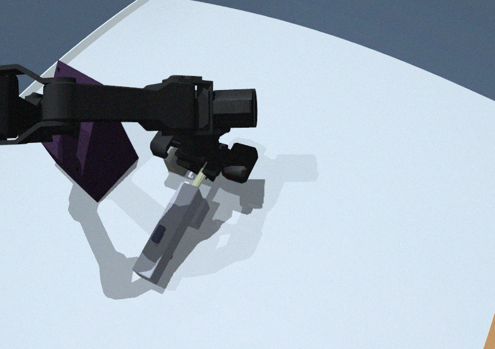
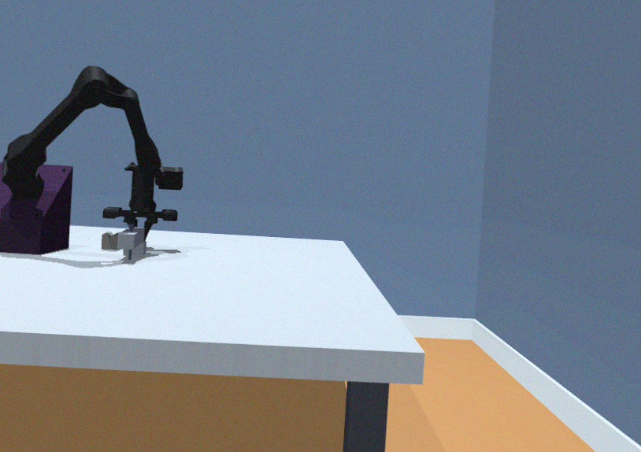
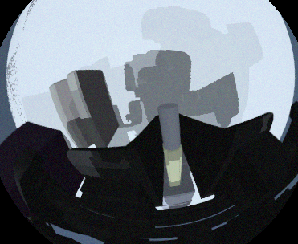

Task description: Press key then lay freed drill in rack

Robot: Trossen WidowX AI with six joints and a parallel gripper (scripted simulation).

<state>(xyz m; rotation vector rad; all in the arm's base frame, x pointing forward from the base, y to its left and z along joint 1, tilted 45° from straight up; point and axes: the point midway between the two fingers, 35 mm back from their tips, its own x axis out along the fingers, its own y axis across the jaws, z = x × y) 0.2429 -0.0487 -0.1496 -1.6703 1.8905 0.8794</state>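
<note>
My gripper tip is now 4 cm to the left of the drill and 4 cm below it. The rest, counted from my gripper tip: grey rack: 8 cm behind, 2 cm to the left, 1 cm above; then blue key: 16 cm to the right, 4 cm above, 1 cm ahead; then long housing: 14 cm to the right, 3 cm above, 1 cm ahead.
</note>
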